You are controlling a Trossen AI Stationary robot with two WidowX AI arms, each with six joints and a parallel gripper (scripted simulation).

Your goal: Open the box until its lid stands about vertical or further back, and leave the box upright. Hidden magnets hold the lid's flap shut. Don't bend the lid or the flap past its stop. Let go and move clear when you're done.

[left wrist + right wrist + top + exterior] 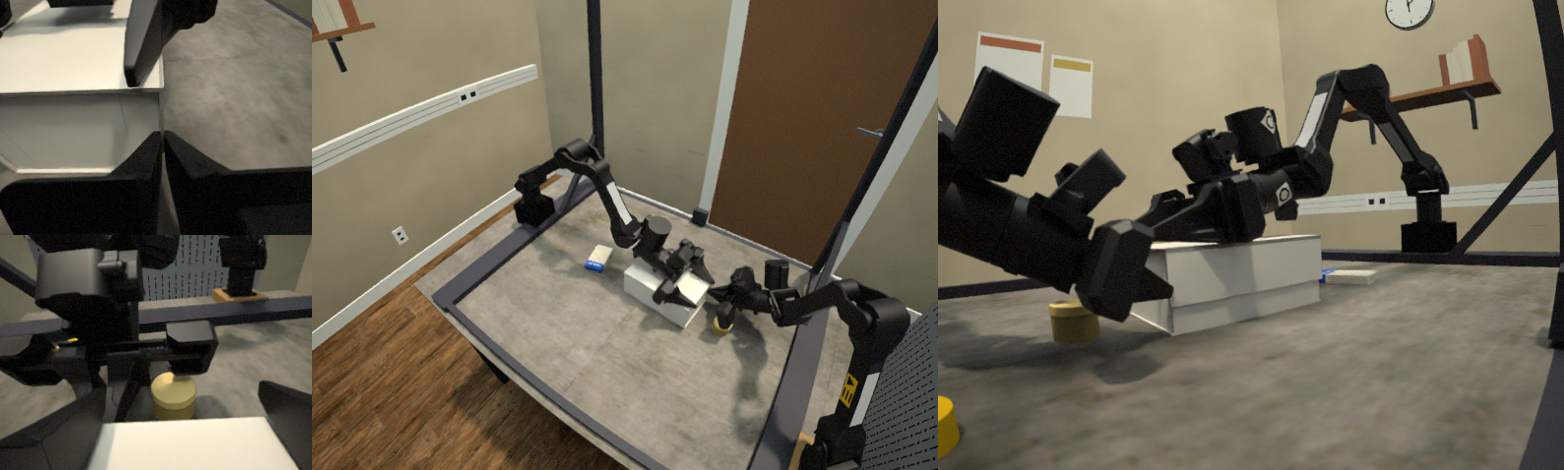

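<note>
The flap is 2 cm ahead of my left hand and 13 cm to the right of it. Round my left hand: box 5 cm ahead, 12 cm to the right.
Right now the box is 80 mm to the right of my right hand, 40 mm below it and 10 mm behind it. Round my right hand: flap (90 mm to the right, 50 mm below, 40 mm behind).
</note>
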